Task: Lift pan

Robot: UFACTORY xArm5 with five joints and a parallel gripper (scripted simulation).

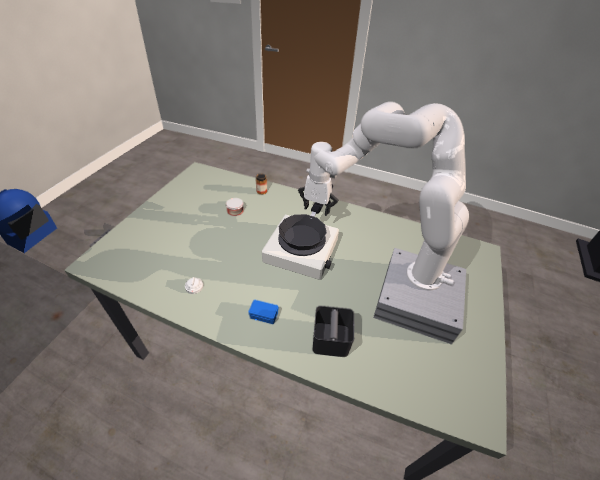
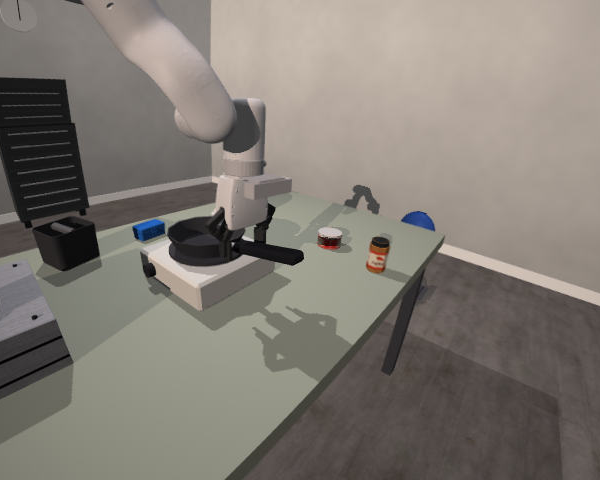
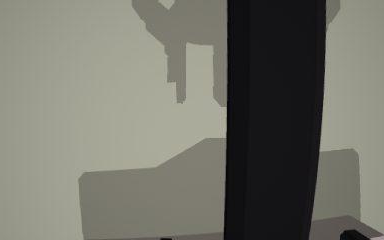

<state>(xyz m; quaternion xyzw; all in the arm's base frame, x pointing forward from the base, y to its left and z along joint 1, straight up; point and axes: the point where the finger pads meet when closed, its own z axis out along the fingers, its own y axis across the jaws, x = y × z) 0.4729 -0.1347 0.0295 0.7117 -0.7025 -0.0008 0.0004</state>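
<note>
Now: hand 8 cm to the right of the black pan and 1 cm above it. Round my hand: red tin (38 cm ahead, 10 cm below, 4 cm to the left); then hot plate (14 cm to the left, 8 cm below, 2 cm behind); then spice jar (35 cm ahead, 15 cm to the right, 8 cm below).
</note>
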